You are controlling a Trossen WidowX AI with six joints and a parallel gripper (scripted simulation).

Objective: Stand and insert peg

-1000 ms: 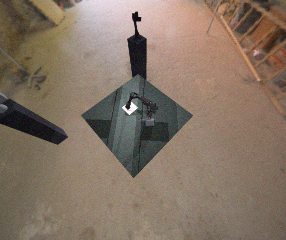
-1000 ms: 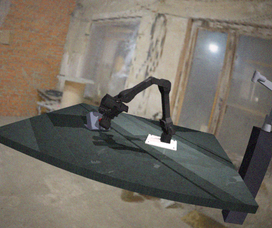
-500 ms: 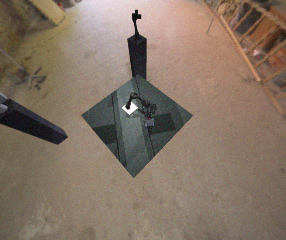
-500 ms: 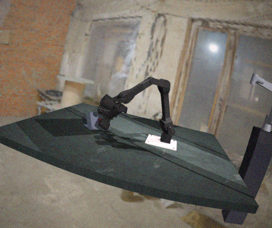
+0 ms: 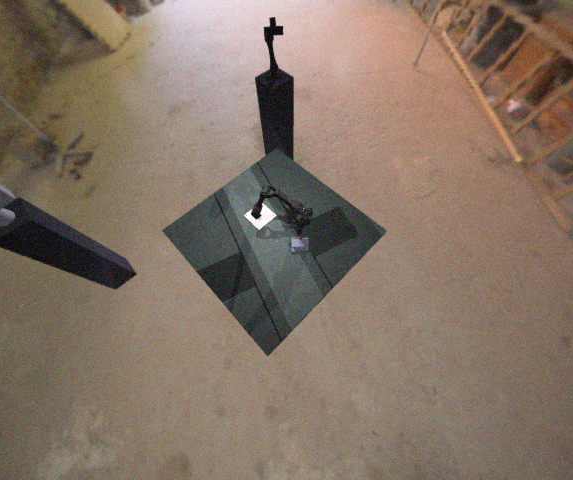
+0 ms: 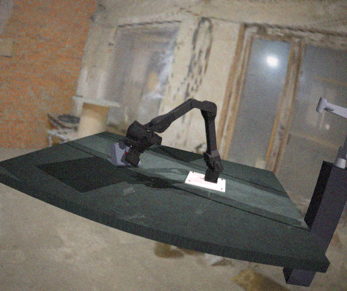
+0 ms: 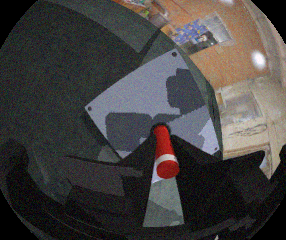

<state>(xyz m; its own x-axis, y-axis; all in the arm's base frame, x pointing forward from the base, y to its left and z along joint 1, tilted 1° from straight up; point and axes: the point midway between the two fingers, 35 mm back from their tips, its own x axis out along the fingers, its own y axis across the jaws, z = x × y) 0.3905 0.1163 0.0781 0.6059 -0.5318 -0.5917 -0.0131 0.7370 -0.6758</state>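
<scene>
My gripper tip is 1 cm past the red peg, 1 cm to the right of it and 1 cm below it. The rest, counted from my gripper tip: grey sloped panel (3 cm ahead, 2 cm to the right, 3 cm below).
</scene>
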